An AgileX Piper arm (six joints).
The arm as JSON. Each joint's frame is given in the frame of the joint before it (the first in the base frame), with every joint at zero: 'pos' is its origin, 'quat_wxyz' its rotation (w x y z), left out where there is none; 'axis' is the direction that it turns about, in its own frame. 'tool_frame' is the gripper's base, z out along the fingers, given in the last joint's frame.
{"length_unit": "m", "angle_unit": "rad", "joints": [
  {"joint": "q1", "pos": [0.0, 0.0, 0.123], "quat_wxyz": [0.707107, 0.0, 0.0, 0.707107], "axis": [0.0, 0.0, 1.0]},
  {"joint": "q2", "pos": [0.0, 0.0, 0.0], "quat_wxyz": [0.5, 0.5, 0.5, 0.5], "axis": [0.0, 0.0, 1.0]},
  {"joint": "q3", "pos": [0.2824, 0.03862, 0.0], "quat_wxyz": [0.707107, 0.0, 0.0, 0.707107], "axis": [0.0, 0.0, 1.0]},
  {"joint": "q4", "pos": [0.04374, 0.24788, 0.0], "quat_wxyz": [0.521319, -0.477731, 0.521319, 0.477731], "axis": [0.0, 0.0, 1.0]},
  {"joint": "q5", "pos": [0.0, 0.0, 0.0], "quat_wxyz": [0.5, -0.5, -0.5, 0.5], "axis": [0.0, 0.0, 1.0]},
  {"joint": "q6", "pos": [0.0, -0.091, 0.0], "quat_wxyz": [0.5, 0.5, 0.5, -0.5], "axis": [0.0, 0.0, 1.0]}
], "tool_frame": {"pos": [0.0, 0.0, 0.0], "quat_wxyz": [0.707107, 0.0, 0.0, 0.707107]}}
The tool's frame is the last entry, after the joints.
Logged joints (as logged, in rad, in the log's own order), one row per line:
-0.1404, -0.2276, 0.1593, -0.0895, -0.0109, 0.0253
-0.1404, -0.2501, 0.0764, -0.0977, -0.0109, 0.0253
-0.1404, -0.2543, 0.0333, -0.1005, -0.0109, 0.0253
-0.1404, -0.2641, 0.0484, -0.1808, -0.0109, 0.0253
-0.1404, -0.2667, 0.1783, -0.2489, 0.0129, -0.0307
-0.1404, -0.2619, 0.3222, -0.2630, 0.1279, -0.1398
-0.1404, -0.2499, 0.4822, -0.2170, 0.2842, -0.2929
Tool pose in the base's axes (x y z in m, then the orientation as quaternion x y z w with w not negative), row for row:
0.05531, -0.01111, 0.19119, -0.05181, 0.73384, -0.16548, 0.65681
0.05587, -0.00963, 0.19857, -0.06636, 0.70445, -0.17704, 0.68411
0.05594, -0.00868, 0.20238, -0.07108, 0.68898, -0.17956, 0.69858
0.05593, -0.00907, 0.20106, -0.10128, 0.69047, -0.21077, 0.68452
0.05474, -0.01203, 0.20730, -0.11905, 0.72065, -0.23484, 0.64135
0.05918, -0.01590, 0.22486, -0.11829, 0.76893, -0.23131, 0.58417
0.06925, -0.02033, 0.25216, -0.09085, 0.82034, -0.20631, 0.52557
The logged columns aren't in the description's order. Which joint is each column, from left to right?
Columns, left to right: q1, q4, q5, q6, q2, q3.
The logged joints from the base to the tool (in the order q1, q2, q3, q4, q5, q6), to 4 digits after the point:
-0.1404, -0.0109, 0.0253, -0.2276, 0.1593, -0.0895
-0.1404, -0.0109, 0.0253, -0.2501, 0.0764, -0.0977
-0.1404, -0.0109, 0.0253, -0.2543, 0.0333, -0.1005
-0.1404, -0.0109, 0.0253, -0.2641, 0.0484, -0.1808
-0.1404, 0.0129, -0.0307, -0.2667, 0.1783, -0.2489
-0.1404, 0.1279, -0.1398, -0.2619, 0.3222, -0.2630
-0.1404, 0.2842, -0.2929, -0.2499, 0.4822, -0.2170

